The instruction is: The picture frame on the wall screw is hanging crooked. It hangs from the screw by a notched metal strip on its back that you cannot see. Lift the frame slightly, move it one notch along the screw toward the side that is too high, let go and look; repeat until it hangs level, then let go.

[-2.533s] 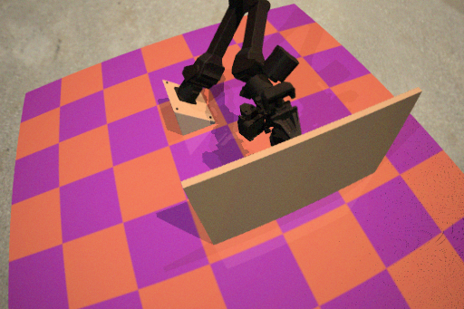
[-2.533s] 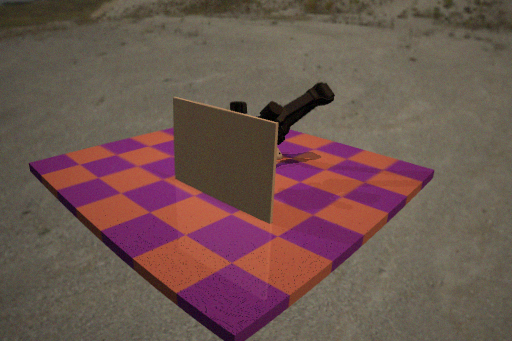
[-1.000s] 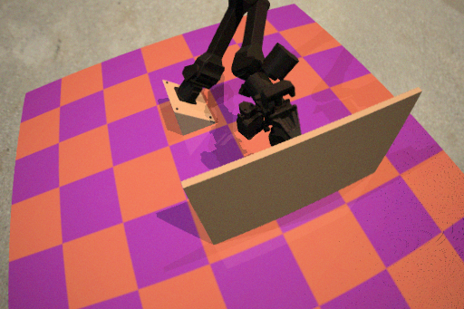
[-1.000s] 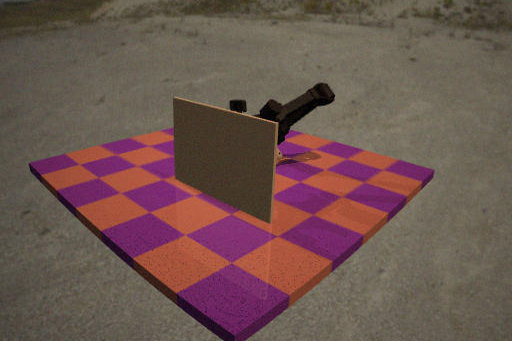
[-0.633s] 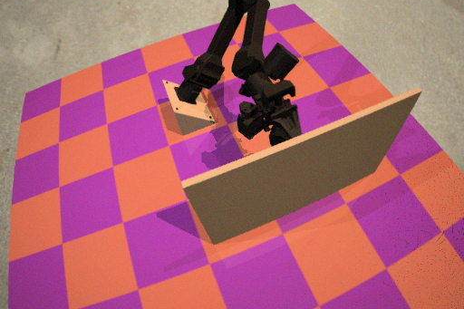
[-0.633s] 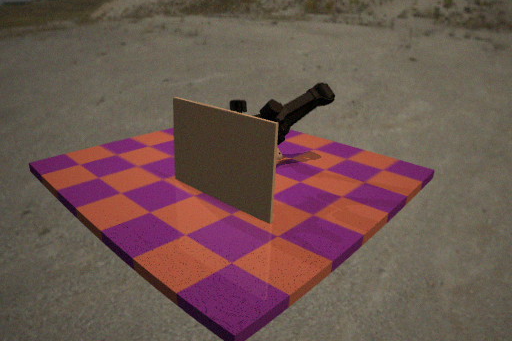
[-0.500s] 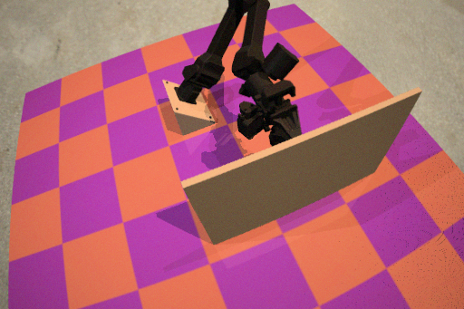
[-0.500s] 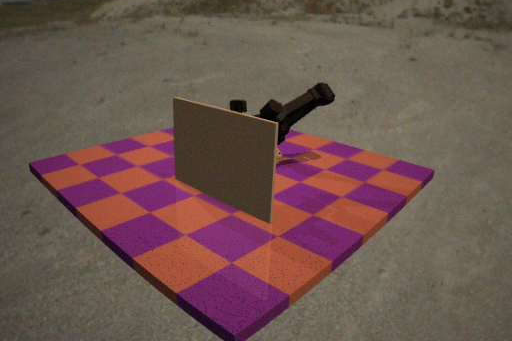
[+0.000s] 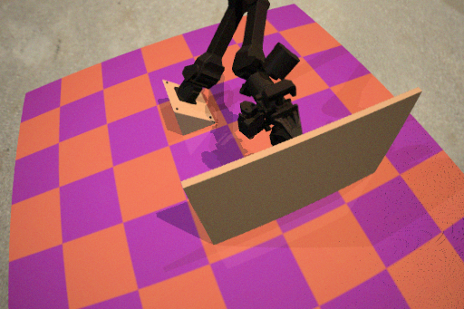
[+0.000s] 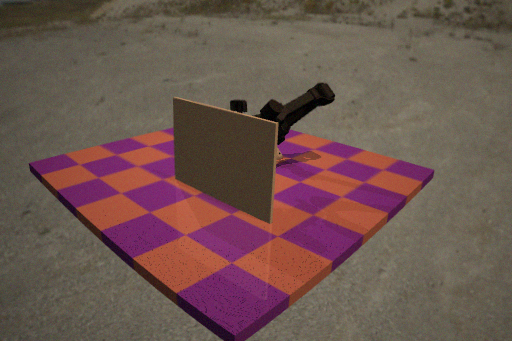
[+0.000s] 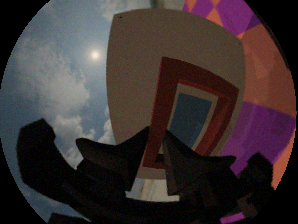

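Now: the picture frame 1 cm ahead of my gripper tip and 5 cm below it. The rest, counted from my gripper tip: wall panel: 2 cm ahead, 1 cm to the left, 7 cm below.
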